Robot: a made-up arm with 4 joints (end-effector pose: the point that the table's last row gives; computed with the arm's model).
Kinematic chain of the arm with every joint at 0, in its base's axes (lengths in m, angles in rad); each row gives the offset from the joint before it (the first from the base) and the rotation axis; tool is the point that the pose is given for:
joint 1: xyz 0 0 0.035 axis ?
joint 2: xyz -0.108 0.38 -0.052 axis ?
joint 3: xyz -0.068 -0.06 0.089 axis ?
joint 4: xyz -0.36 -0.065 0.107 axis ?
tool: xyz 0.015 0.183 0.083
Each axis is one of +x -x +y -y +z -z.
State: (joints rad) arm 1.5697 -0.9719 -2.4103 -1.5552
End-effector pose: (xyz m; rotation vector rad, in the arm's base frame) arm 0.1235 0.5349 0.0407 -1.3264 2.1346 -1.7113
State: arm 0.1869 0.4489 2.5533 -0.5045
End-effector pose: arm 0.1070 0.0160 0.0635 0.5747 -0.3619 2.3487
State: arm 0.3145 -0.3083 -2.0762 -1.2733
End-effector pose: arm 0.0400 0.5889 0.0633 -0.7668 1.2947 -1.7444
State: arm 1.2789 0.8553 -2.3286 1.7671
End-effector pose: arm 0.2032 0.6958 -0.0996 -0.7950 -0.2695 -1.2028
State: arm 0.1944 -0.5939 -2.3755 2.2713
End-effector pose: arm -0.2169 0.7368 0.2688 -1.2772 2.6669 0.9848
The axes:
joint 1: +y
joint 2: +y
joint 3: +z
joint 4: +x

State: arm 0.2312 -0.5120 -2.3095 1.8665
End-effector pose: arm -0.1958 0.7082 0.3474 1.1522 -2.2057 -1.4300
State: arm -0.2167 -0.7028 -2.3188 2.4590
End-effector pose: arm -0.3050 0.7493 0.0921 -1.2813 2.2536 0.2913
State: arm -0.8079 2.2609 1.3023 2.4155
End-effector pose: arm 0.2270 -0.0808 -0.1366 -1.9907 -1.7411 0.9487
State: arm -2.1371 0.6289 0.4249 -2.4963
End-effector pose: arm 0.0625 0.0308 -0.3422 -2.1466 -1.0650 -1.7434
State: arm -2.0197 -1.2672 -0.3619 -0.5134
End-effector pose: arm 0.4587 0.5686 -0.1666 -0.5935 2.9476 0.7319
